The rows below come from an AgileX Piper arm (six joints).
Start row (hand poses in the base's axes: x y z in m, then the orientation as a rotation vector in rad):
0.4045 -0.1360 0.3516 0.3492 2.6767 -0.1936
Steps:
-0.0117 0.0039 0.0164 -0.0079 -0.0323 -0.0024
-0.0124 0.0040 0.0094 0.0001 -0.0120 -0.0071
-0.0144 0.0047 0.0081 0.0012 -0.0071 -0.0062
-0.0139 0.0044 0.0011 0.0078 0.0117 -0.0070
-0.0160 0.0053 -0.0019 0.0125 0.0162 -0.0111
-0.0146 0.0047 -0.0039 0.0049 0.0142 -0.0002
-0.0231 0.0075 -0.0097 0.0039 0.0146 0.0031
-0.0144 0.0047 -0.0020 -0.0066 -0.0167 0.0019
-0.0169 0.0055 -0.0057 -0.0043 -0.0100 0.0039
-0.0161 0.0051 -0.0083 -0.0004 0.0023 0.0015
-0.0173 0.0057 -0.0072 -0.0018 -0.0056 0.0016
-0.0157 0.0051 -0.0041 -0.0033 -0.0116 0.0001
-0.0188 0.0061 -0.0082 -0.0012 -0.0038 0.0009
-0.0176 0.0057 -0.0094 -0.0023 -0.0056 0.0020
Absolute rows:
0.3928 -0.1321 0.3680 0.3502 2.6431 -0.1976
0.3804 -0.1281 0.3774 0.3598 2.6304 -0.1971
0.3660 -0.1234 0.3855 0.3684 2.6228 -0.1959
0.3521 -0.1190 0.3866 0.3803 2.6348 -0.1908
0.3361 -0.1137 0.3847 0.3993 2.6515 -0.1818
0.3215 -0.1090 0.3808 0.4013 2.6663 -0.1789
0.2984 -0.1015 0.3711 0.3986 2.6819 -0.1764
0.2840 -0.0968 0.3691 0.3938 2.6645 -0.1805
0.2671 -0.0913 0.3634 0.3871 2.6544 -0.1826
0.2510 -0.0862 0.3551 0.3850 2.6568 -0.1832
0.2337 -0.0805 0.3479 0.3823 2.6512 -0.1837
0.2180 -0.0754 0.3438 0.3810 2.6392 -0.1853
0.1992 -0.0693 0.3356 0.3794 2.6354 -0.1857
0.1816 -0.0636 0.3262 0.3760 2.6297 -0.1867

